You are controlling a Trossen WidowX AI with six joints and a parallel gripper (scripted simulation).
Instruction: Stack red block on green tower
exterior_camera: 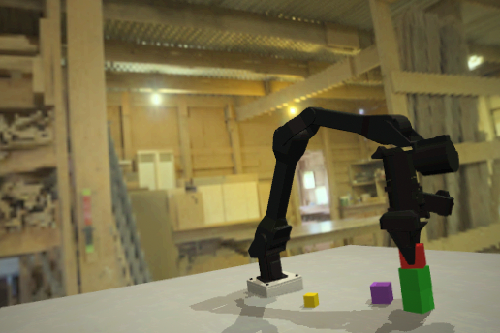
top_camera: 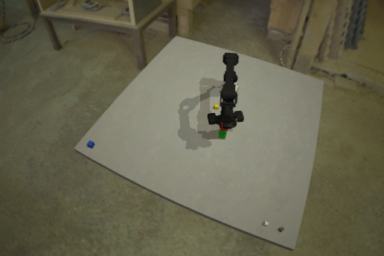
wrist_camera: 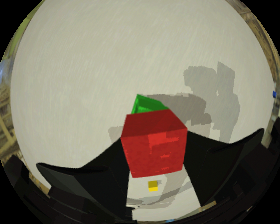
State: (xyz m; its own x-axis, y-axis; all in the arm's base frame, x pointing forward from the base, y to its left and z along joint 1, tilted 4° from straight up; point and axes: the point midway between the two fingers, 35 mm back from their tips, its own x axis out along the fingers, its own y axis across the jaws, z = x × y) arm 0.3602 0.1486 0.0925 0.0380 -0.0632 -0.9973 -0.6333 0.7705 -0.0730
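My gripper tip is now 1 cm below the red block. Round my gripper tip: purple block: 9 cm behind, 7 cm below, 1 cm to the right; then white block: 44 cm to the left, 35 cm ahead, 8 cm below; then yellow block: 17 cm behind, 14 cm to the right, 7 cm below.
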